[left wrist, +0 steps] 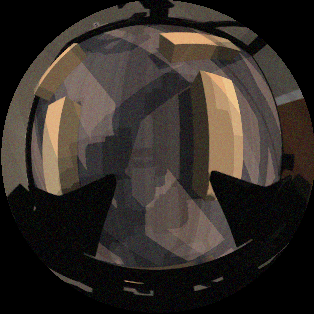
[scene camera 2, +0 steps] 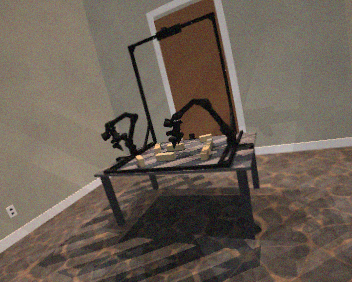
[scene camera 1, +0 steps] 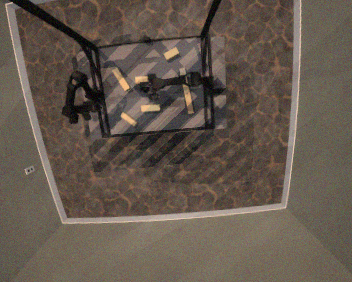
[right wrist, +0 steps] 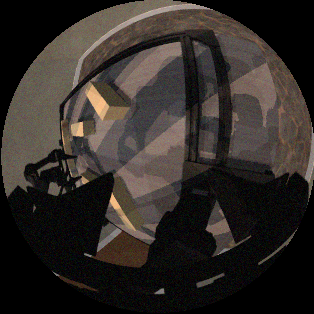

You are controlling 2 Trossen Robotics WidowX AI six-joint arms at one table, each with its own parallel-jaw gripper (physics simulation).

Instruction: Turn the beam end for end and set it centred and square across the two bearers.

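Places are measured from the left arm's base along level axes (x ahead, y left, z up), in centimetres.
Pixels of known places: left gripper, fingertip midpoint: (left wrist: pixel 163 177) (scene camera 2: pixel 176 146) (right wrist: pixel 78 166); right gripper, fingertip midpoint: (scene camera 2: pixel 125 147) (scene camera 1: pixel 98 108) (right wrist: pixel 161 175); left arm's base, link origin: (scene camera 2: pixel 232 143) (scene camera 1: pixel 208 83) (right wrist: pixel 63 152); right arm's base, link origin: (left wrist: pixel 158 17) (scene camera 2: pixel 134 154) (scene camera 1: pixel 98 93) (right wrist: pixel 195 205).
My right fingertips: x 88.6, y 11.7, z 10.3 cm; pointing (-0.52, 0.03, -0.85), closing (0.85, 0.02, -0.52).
Observation:
Ahead of a thing's pixels: the offset from my right fingertips to its top centre.
The long pale wooden beam {dz -7.8, dx -70.5, dy -6.7 cm} (scene camera 1: pixel 188 102) (scene camera 2: pixel 205 153) lies at the right of the table; the left arm crosses above it in scene camera 1. Two roughly parallel blocks that look like the bearers lie left of it: one {dz -7.5, dx -38.0, dy -18.5 cm} (scene camera 1: pixel 141 79) (left wrist: pixel 224 130) farther up in scene camera 1, the other {dz -7.5, dx -39.9, dy +4.2 cm} (scene camera 1: pixel 150 108) (scene camera 2: pixel 165 157) (left wrist: pixel 54 145) (right wrist: pixel 80 128) lower. My left gripper (scene camera 1: pixel 150 93) (scene camera 2: pixel 174 144) (left wrist: pixel 163 177) is open and empty, low over the table between these blocks. My right gripper (scene camera 2: pixel 118 146) (right wrist: pixel 161 175) is open and empty at the left side, away from the blocks.
Other loose blocks lie around: one slanted long block {dz -7.2, dx -18.8, dy -20.8 cm} (scene camera 1: pixel 120 79) (left wrist: pixel 200 46) (right wrist: pixel 125 205), a shorter one {dz -5.9, dx -20.8, dy +11.7 cm} (scene camera 1: pixel 129 119) (scene camera 2: pixel 140 161) (left wrist: pixel 61 70) (right wrist: pixel 106 102), and one {dz -7.5, dx -60.7, dy -36.4 cm} (scene camera 1: pixel 171 53) (scene camera 2: pixel 205 137) near the far edge. A black frame (scene camera 1: pixel 160 132) runs around the table and rises above it.

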